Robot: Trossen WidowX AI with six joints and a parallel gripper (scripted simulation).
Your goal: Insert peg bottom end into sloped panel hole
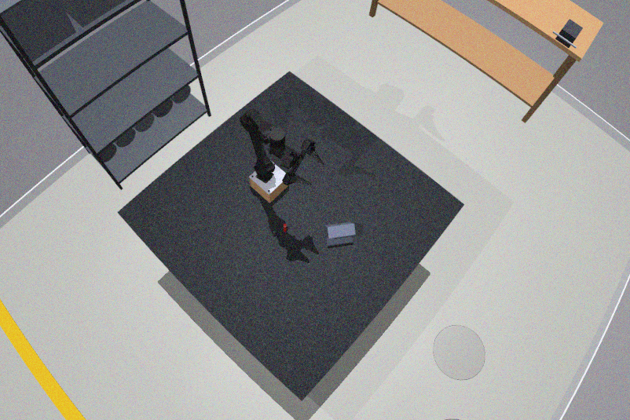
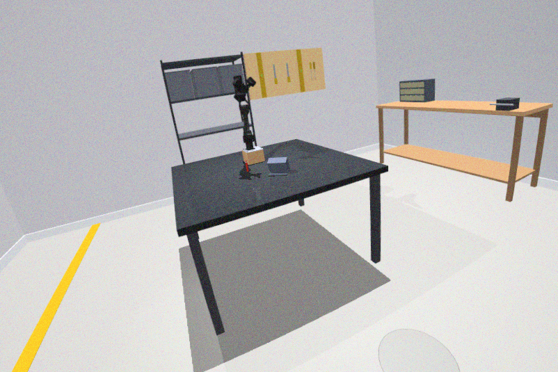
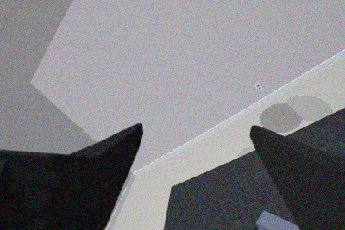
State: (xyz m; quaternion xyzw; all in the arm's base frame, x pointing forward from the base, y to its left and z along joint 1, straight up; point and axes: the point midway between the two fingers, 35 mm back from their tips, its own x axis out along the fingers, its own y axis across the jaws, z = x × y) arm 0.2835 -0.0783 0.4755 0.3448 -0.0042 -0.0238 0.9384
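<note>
Now: the red peg 520 mm below my gripper tip, 90 mm behind it and 70 mm to the right of it. Round my gripper tip: grey sloped panel (530 mm below, 130 mm ahead, 60 mm to the left).
</note>
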